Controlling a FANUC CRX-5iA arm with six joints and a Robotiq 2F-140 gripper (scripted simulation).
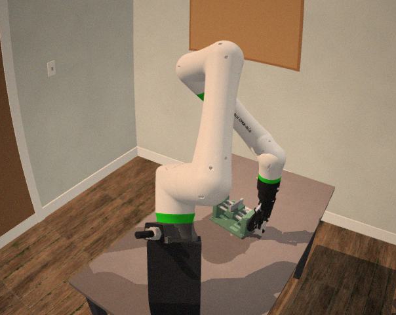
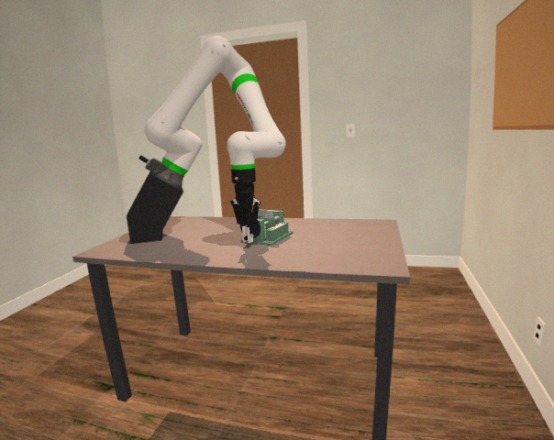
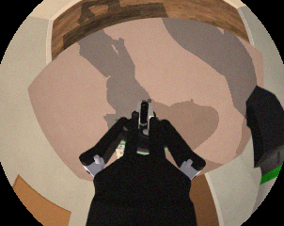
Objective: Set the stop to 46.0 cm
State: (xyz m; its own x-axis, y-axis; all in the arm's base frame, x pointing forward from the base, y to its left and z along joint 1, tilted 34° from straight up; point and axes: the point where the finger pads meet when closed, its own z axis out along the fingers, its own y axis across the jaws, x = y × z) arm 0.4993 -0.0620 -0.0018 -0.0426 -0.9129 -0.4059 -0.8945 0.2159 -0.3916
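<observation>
Now: the black handwheel 2 cm to the left of my hand and 1 cm below it. Round my hand: green stop fixture (1 cm ahead, 15 cm to the left, 3 cm above).
</observation>
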